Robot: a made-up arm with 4 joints.
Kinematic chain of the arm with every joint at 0, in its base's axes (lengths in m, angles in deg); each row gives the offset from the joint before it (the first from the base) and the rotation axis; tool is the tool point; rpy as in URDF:
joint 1: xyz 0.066 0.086 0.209 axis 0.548 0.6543 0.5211
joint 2: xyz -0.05 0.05 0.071 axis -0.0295 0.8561 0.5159
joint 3: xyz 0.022 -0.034 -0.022 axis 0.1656 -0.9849 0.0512
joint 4: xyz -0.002 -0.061 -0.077 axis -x
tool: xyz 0.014 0.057 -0.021 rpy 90 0 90
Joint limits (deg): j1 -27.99..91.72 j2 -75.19..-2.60 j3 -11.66..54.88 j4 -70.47..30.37
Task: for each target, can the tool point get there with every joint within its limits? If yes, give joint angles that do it. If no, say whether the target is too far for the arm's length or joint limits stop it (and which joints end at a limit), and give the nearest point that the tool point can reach.
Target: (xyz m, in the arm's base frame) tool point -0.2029 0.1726 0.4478
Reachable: no: too far | nearest point 0.0060 0.0908 0.2826 | short by 0.279 m
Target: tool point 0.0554 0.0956 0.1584
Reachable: yes | joints 18.39 -14.34 -2.23 12.24
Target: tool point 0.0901 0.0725 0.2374
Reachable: yes | joints 30.01 -41.77 14.54 -47.67
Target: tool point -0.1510 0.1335 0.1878
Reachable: no: joint limits stop it (at a limit: joint 1, joint 2, joint 4) | nearest point -0.0073 0.0836 0.1892 | short by 0.152 m
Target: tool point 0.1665 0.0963 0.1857
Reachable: yes | joints 71.50 -51.35 43.91 15.38
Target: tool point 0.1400 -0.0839 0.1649
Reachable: no: joint limits stop it (at a limit: joint 1, joint 2, joint 3, joint 4) | nearest point 0.1404 0.0277 0.2151 | short by 0.122 m
